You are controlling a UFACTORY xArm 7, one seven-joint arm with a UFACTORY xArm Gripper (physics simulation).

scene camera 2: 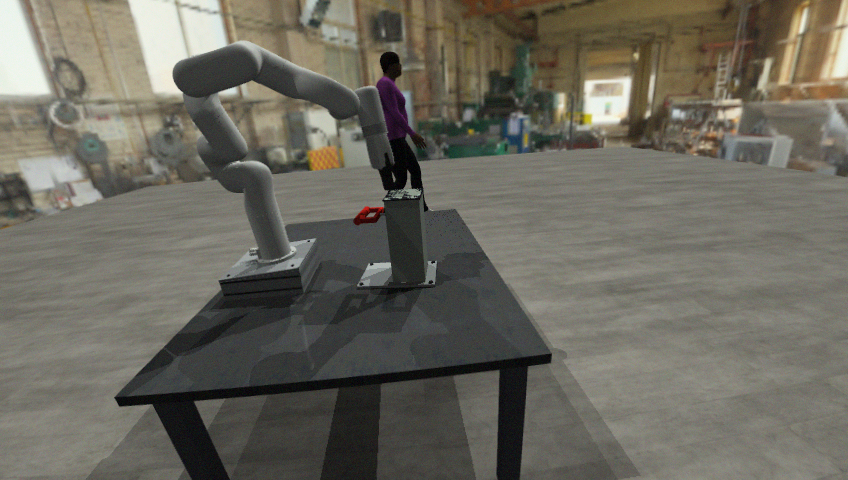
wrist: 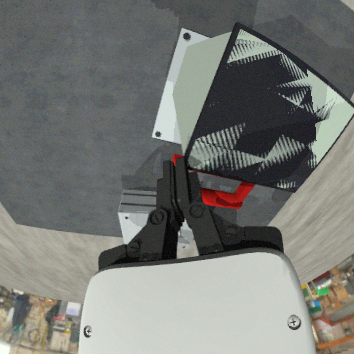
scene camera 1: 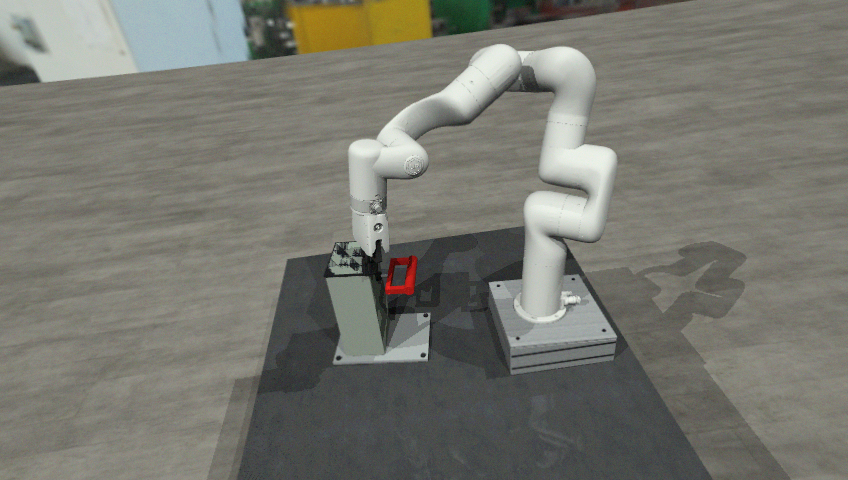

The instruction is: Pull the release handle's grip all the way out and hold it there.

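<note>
The release handle's red grip [scene camera 1: 411,274] [scene camera 2: 359,217] [wrist: 222,198] is a rectangular loop sticking out, close to the post, from the side that faces the arm's base. The pale green post [scene camera 1: 357,315] [scene camera 2: 405,243] [wrist: 197,90] stands upright and has a dark-patterned top. My gripper [scene camera 1: 377,268] [scene camera 2: 389,181] [wrist: 177,170] points down, shut with nothing between its fingers. In the wrist view its tips are beside a corner of the post's top and overlap one end of the red loop. The fingers hide part of the loop; contact cannot be told.
The post stands on a light base plate [scene camera 1: 416,339] [scene camera 2: 373,276] [wrist: 167,107] on the dark table [scene camera 1: 452,416] [scene camera 2: 476,321] [wrist: 75,100]. The arm's pedestal [scene camera 1: 565,350] [scene camera 2: 261,285] [wrist: 137,200] is on the same table. A person in purple [scene camera 2: 392,107] stands beyond the table.
</note>
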